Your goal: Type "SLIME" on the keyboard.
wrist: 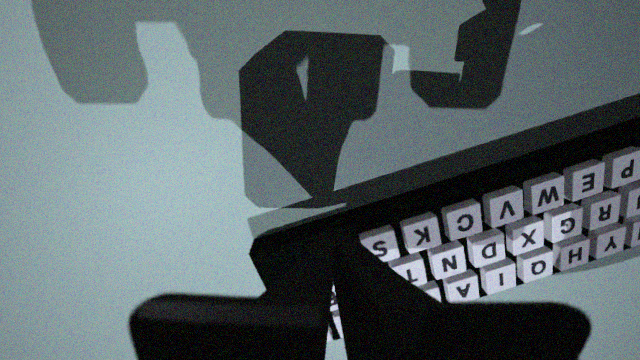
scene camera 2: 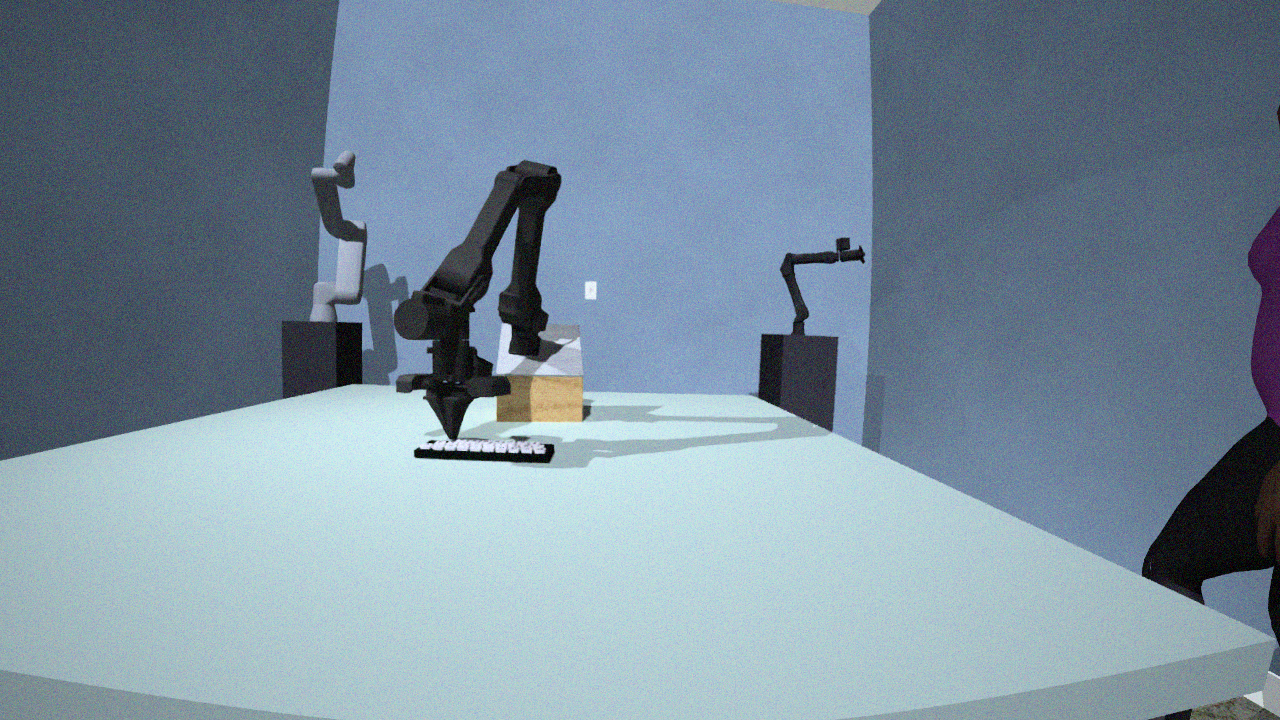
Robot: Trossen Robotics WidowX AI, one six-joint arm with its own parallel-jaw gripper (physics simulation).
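Pixels of known places: gripper, fingertip midpoint: (wrist: 332, 238) (scene camera 2: 452, 439); arm's base at its link origin: (scene camera 2: 524, 345).
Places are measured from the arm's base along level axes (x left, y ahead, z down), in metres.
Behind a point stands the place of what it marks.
A black keyboard (scene camera 2: 484, 456) @[y 0.373, x -0.012, z 0.148 m] (wrist: 450, 188) @[y 0.305, x -0.020, z 0.144 m] with white letter keys lies on the table. The letters appear upside down in the wrist view, where the S key (wrist: 381, 248) @[y 0.318, x -0.058, z 0.138 m], the I key (wrist: 500, 280) @[y 0.359, x -0.008, z 0.138 m] and the E key (wrist: 589, 182) @[y 0.323, x 0.037, z 0.138 m] show. I cannot make out L or M there. My gripper (scene camera 2: 453, 437) @[y 0.306, x -0.076, z 0.140 m] (wrist: 332, 238) @[y 0.306, x -0.076, z 0.140 m] is shut and empty, pointing down at the keyboard's left part in the scene view. In the wrist view its fingertips are beside the S key and hide part of the keyboard. Whether they touch a key is not clear.
A box with a wooden front (scene camera 2: 539, 398) @[y 0.068, x 0.040, z 0.106 m] and pale sloping top stands behind the keyboard on the pale table (scene camera 2: 626, 555) @[y 0.667, x 0.169, z 0.156 m]. Two other arms (scene camera 2: 350, 264) (scene camera 2: 794, 291) stand on dark pedestals beyond the table. A person (scene camera 2: 1235, 510) is partly visible at the right, beside the table.
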